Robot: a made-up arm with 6 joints.
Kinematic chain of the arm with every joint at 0, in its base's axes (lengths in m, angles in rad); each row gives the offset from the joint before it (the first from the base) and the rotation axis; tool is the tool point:
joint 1: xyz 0 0 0.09 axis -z
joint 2: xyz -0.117 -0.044 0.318 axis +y
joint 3: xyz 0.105 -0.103 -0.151 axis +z
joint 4: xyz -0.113 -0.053 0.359 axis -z
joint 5: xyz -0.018 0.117 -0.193 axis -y
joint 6: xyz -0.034 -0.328 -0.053 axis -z
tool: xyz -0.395 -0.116 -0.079
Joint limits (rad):
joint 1: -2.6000..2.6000
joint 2: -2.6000..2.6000
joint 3: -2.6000..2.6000
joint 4: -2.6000..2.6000
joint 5: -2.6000..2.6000
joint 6: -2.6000..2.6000
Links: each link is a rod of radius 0.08 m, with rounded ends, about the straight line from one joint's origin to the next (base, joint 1, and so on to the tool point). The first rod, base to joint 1, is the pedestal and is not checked.
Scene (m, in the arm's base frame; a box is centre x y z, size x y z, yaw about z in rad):
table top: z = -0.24
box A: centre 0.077 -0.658 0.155 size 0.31 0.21 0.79 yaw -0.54
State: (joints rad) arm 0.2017 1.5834 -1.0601 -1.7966 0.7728 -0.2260
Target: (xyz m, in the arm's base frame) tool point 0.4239 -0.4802 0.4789
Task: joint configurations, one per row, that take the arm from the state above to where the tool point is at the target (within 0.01 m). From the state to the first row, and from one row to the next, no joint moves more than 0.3 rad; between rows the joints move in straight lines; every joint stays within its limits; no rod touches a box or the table.
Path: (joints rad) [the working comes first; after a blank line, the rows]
Joints at the target: -0.9245 1.7312 -1.1418 -1.9719 -0.2146 0.0147
Straight joint move there: touches box A.

1: 0.0349 1.5174 -1.1831 -1.6058 0.5214 -0.1917
2: -0.1319 1.4514 -1.3060 -1.4151 0.2700 -0.1575
3: -0.2987 1.3854 -1.4290 -1.2243 0.0186 -0.1232
4: -0.4655 1.3195 -1.5520 -1.0336 -0.2327 -0.0889
5: -0.5802 1.4224 -1.4494 -1.2681 -0.2282 -0.0630
6: -0.6950 1.5253 -1.3469 -1.5027 -0.2237 -0.0371
7: -0.8098 1.6283 -1.2443 -1.7373 -0.2191 -0.0112
8: -0.9245 1.7312 -1.1418 -1.9719 -0.2146 0.0147

